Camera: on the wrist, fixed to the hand. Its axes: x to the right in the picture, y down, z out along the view.
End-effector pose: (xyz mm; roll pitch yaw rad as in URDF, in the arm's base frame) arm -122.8 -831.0 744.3 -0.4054 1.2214 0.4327
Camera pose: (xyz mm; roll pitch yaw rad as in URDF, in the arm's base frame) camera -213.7 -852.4 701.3 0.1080 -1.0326 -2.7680
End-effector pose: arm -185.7 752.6 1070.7 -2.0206 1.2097 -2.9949
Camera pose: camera -190.6 854.4 1057.2 1.2315 -1.1453 0.6195
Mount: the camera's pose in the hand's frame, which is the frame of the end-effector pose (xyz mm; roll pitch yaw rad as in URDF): 9.1 56.9 -85.2 -0.3593 0.1604 3.0386
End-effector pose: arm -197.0 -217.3 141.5 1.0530 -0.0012 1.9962
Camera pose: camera -293.8 -251.2 148.8 -1.4034 -0.0080 -1.3356
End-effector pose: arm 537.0 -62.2 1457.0 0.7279 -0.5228 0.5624
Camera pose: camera 501.7 32.8 1439.2 -1.1916 0.5646 -2.7964
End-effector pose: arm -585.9 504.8 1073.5 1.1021 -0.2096 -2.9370
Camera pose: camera -571.4 403.9 1087.4 -1.4913 0.1874 0.0117
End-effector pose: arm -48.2 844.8 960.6 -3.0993 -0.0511 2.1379
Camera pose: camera 0.2 881.4 1043.7 2.7453 -0.1051 -0.8947
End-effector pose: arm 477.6 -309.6 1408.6 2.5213 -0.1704 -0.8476
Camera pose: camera 474.5 -301.2 1511.1 -2.8731 -0.0197 2.2837
